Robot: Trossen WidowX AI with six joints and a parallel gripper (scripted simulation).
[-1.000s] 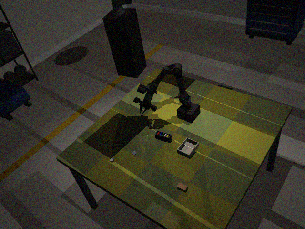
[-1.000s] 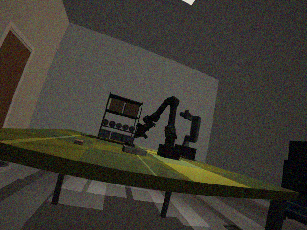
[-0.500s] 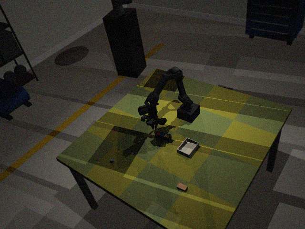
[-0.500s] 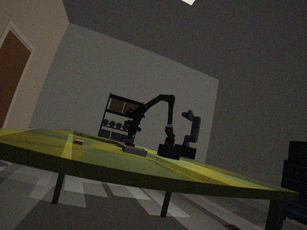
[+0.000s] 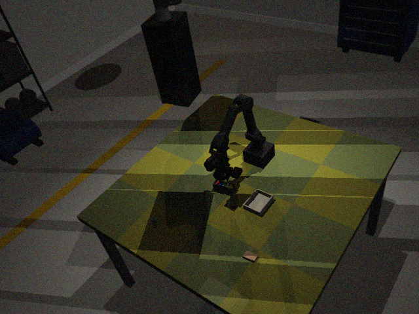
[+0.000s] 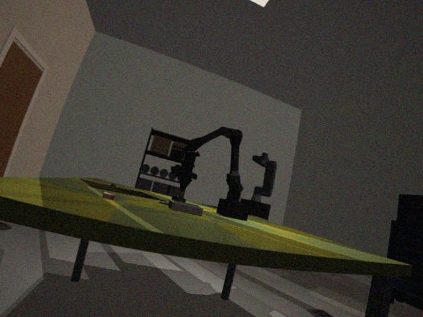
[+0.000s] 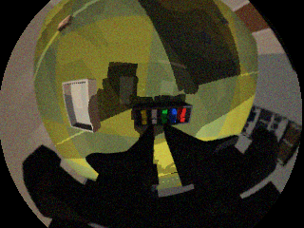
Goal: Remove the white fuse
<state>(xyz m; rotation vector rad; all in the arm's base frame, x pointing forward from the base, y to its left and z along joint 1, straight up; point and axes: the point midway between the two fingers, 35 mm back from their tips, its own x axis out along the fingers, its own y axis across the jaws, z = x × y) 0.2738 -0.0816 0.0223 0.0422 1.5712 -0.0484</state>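
The grey tray lies 19 cm to the left of my gripper tip, 7 cm below it and 4 cm ahead of it.
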